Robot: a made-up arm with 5 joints.
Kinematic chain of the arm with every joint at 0, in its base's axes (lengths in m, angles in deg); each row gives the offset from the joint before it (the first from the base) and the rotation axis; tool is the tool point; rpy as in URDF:
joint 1: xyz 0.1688 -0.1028 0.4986 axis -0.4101 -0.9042 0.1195
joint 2: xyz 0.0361 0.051 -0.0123 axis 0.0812 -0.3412 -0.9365
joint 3: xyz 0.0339 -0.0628 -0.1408 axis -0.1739 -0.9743 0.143
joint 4: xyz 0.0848 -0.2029 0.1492 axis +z
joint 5: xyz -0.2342 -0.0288 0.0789 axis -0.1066 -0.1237 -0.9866
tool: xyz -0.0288 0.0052 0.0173 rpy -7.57 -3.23 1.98
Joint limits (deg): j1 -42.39..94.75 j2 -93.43..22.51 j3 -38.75..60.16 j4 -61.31..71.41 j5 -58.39..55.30
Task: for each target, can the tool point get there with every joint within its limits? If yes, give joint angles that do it. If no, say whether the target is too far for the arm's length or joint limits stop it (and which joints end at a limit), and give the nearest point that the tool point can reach.
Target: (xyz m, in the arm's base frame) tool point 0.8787 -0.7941 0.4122
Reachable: no: too far | nearest point 0.5928 -0.4787 0.4450 | short by 0.427 m
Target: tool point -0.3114 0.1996 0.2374
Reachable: no: joint limits stop it (at a limit: joint 2, joint 3) | nearest point -0.0846 -0.0599 0.3952 | short by 0.379 m
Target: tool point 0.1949 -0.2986 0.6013
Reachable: yes | joints 50.35 -72.60 52.03 -45.19 -28.00
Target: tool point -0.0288 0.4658 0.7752
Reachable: no: joint limits stop it (at a limit: joint 1, joint 2) | nearest point 0.2004 0.1768 0.7613 | short by 0.369 m
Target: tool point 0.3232 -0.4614 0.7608
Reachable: yes | joints 30.92 -18.50 -18.34 49.02 -7.92
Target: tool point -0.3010 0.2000 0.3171
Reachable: no: joint limits stop it (at a limit: joint 2, joint 3) | nearest point -0.0897 -0.0486 0.4255 | short by 0.344 m
